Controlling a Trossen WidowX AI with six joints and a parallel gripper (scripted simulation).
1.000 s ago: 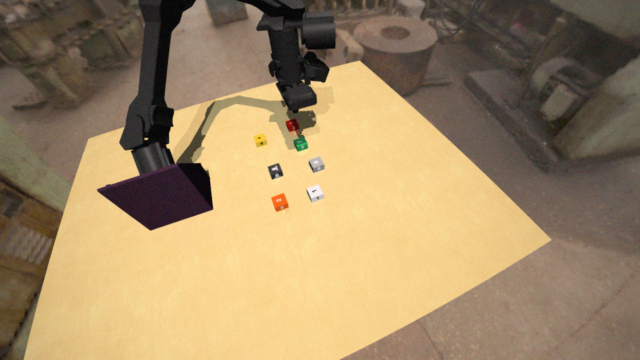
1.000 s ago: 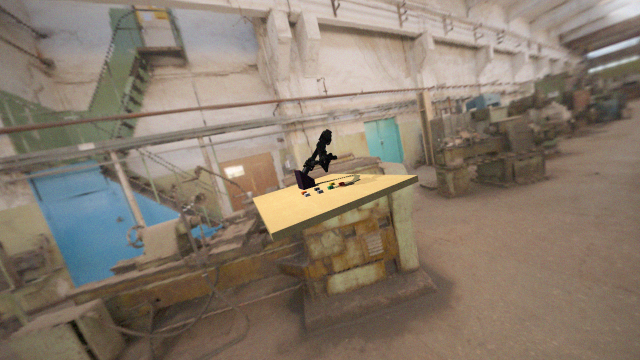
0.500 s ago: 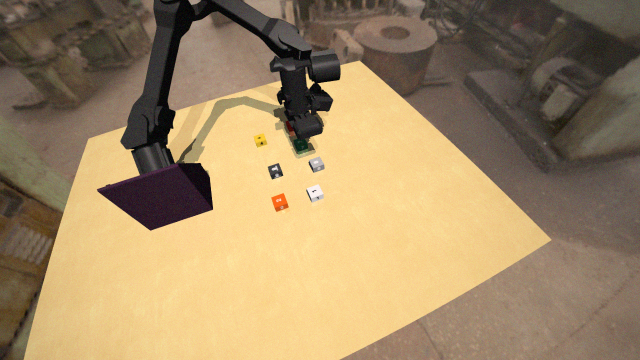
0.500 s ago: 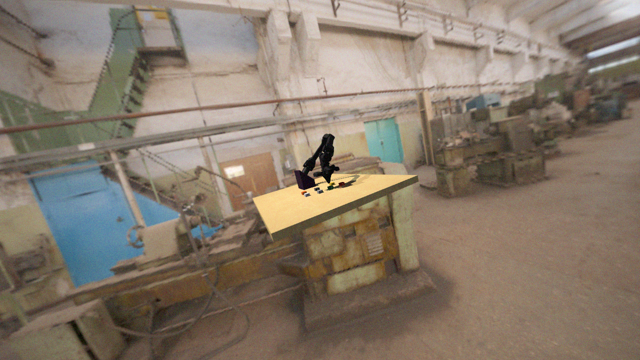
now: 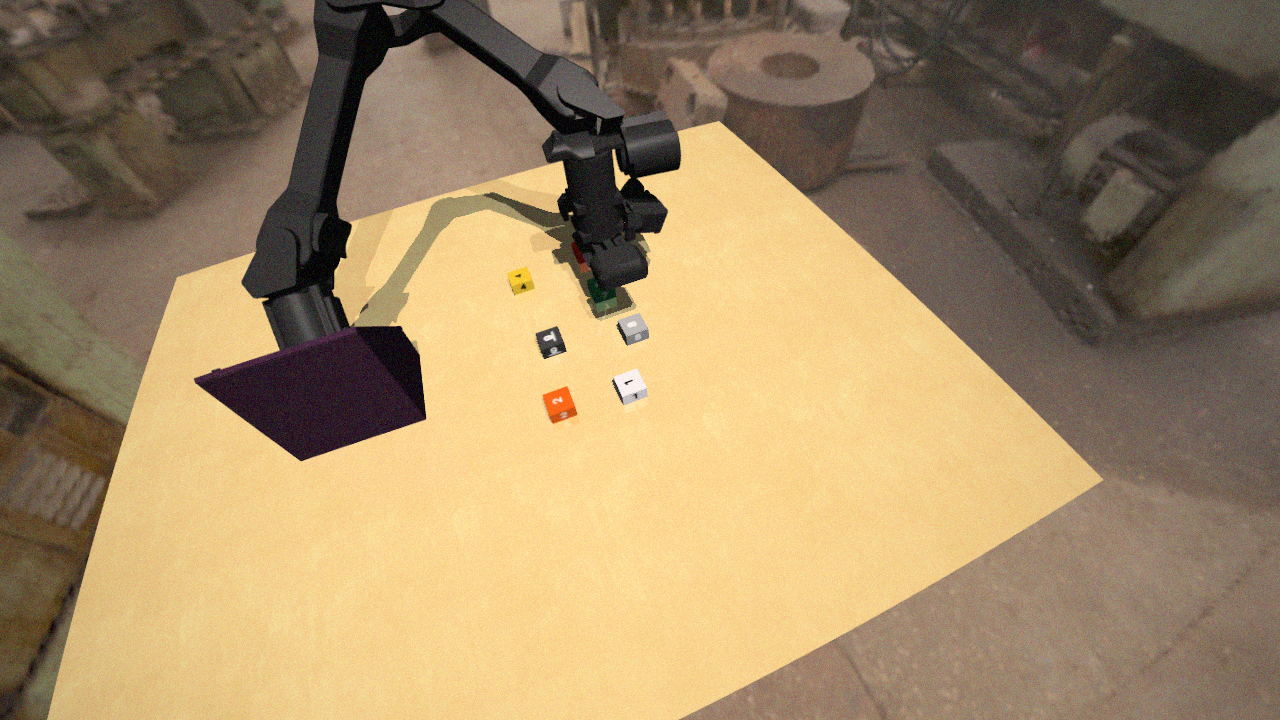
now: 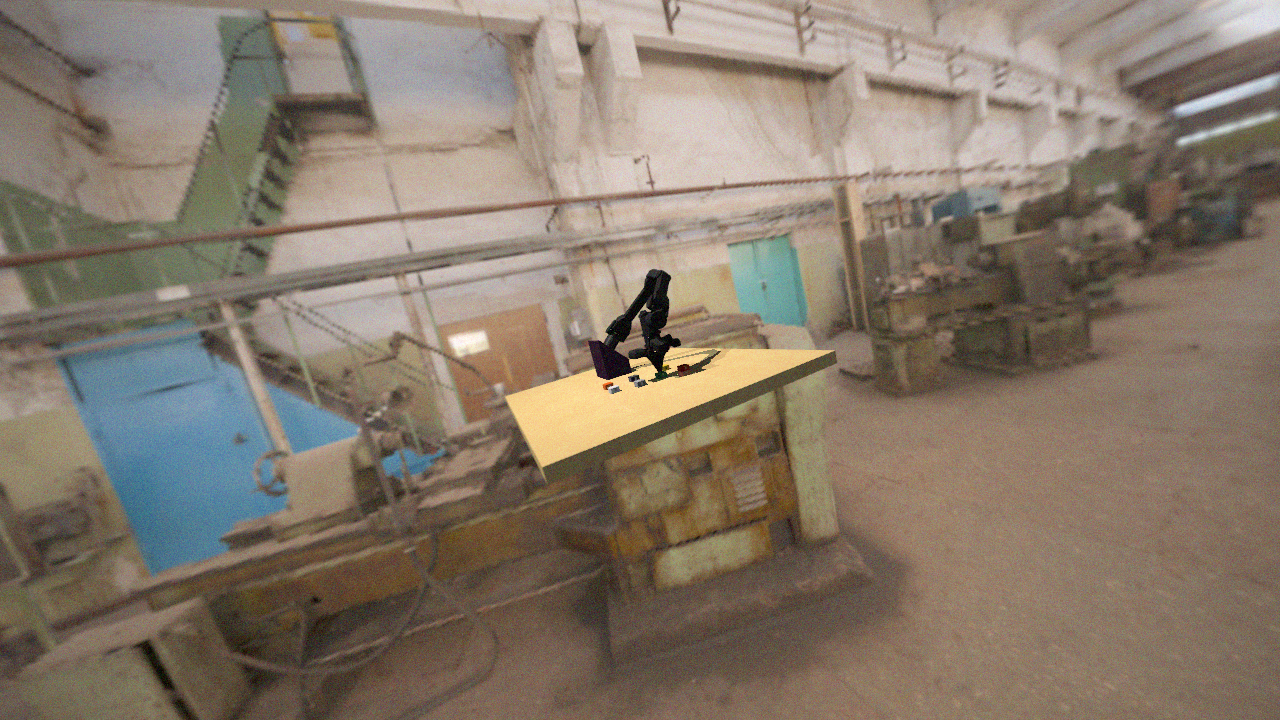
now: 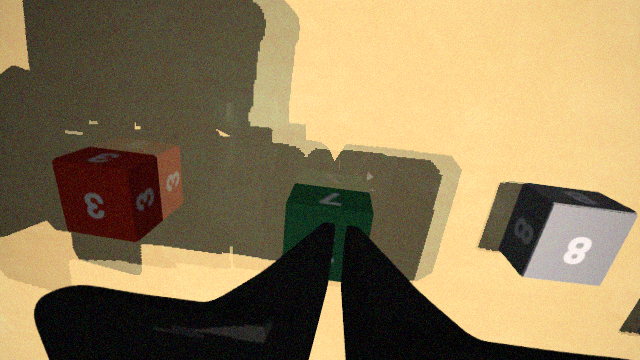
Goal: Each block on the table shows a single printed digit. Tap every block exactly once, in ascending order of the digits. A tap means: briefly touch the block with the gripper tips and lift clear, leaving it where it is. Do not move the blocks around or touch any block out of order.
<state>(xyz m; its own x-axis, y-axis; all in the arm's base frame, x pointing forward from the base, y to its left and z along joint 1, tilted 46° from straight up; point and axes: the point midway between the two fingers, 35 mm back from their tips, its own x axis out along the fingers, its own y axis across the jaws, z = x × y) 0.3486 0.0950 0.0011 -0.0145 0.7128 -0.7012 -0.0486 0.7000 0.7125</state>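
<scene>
The green 7 block is 1 cm below my gripper tip and 1 cm behind it. The rest, counted from my gripper tip: red 3 block (10 cm to the left, 1 cm below, 1 cm behind); black 9 block (10 cm behind, 7 cm to the right, 1 cm below); grey 8 block (9 cm to the right, 1 cm below, 1 cm ahead).
</scene>
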